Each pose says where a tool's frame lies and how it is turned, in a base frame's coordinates. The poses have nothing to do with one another.
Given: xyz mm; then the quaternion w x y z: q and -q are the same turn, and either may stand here.
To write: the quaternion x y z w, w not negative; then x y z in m. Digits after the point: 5 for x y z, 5 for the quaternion.
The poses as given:
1: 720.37 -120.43 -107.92 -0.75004 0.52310 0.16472 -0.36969
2: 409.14 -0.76 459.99 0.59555 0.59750 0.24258 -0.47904
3: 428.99 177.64 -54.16 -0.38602 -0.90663 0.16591 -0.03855
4: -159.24 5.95 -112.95 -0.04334 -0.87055 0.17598 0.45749
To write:
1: -0.52310 -0.16472 0.36969 0.75004 0.72037 -0.12043 -0.10792
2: 0.59750 0.24258 -0.47904 0.59555 0.40914 -0.00076 0.45999
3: 0.90663 -0.16591 0.03855 0.38602 0.42899 0.17764 -0.05416
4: 0.87055 -0.17598 -0.45749 0.04334 -0.15924 0.00595 -0.11295
